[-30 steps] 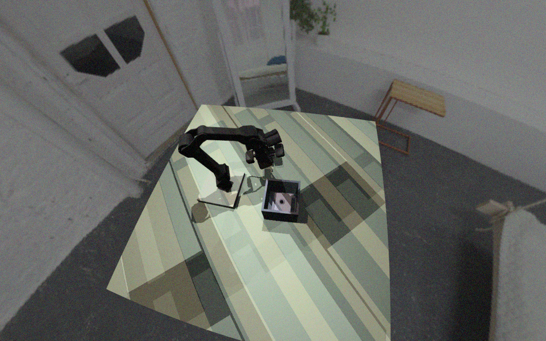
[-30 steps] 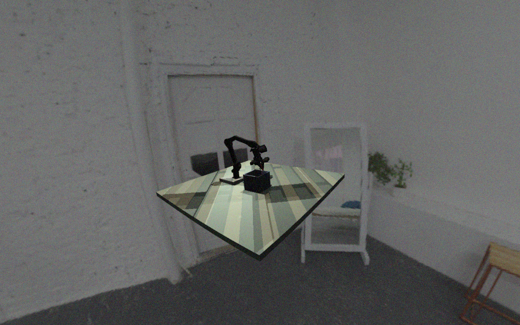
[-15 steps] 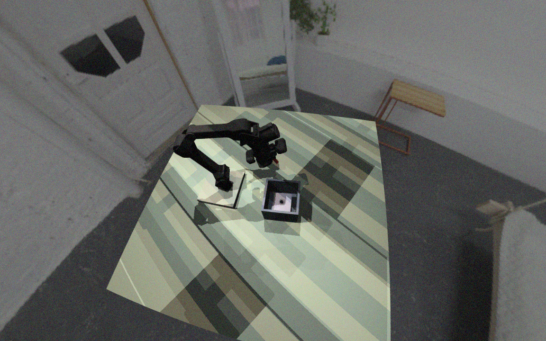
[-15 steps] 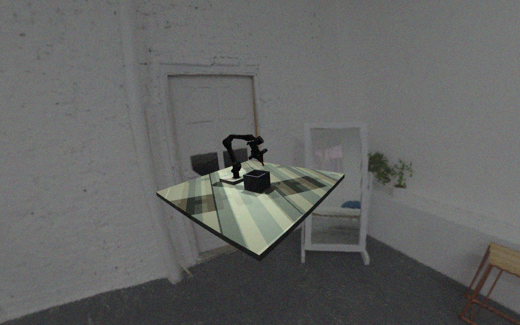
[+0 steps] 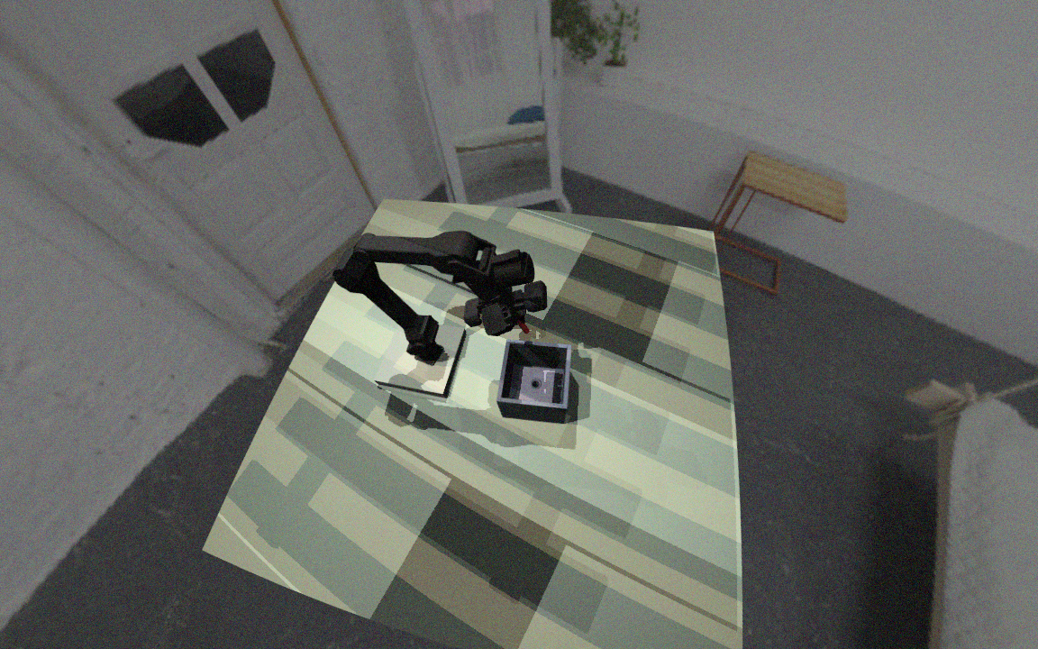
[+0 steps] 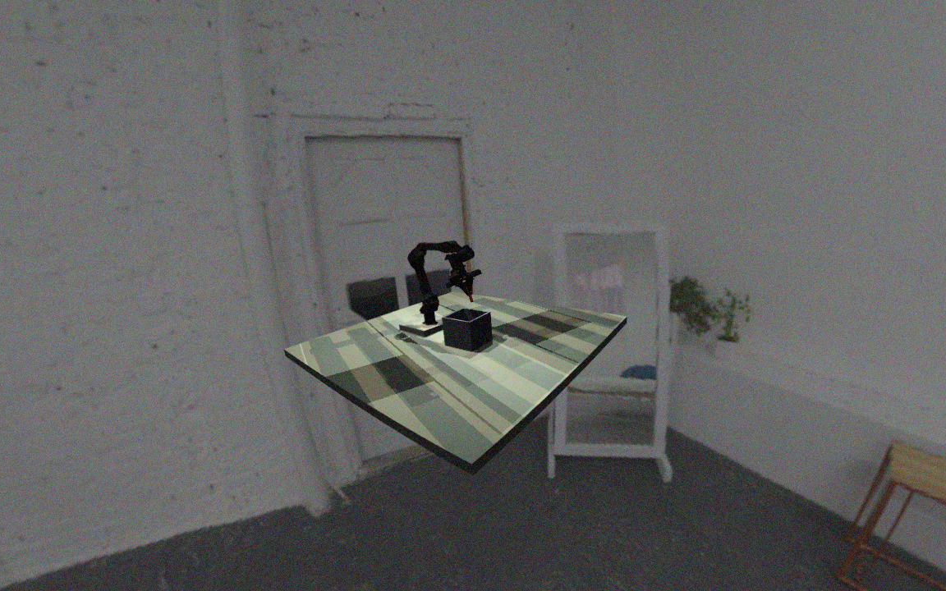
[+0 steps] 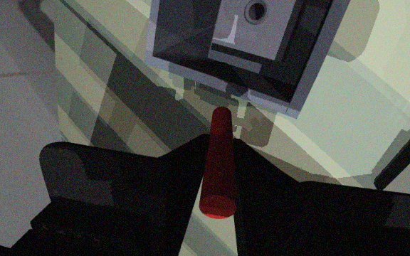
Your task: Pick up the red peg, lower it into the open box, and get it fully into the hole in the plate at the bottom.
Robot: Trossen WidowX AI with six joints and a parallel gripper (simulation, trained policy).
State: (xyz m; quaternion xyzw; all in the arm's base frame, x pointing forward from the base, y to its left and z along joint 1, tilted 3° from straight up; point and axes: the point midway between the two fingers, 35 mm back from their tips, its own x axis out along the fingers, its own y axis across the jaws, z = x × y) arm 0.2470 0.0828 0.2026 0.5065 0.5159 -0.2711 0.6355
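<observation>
Now: the pale plate 160 mm below my gripper tip, 80 mm to the right of it and 70 mm ahead of it. The rest, counted from my gripper tip: red peg 10 mm above.
</observation>
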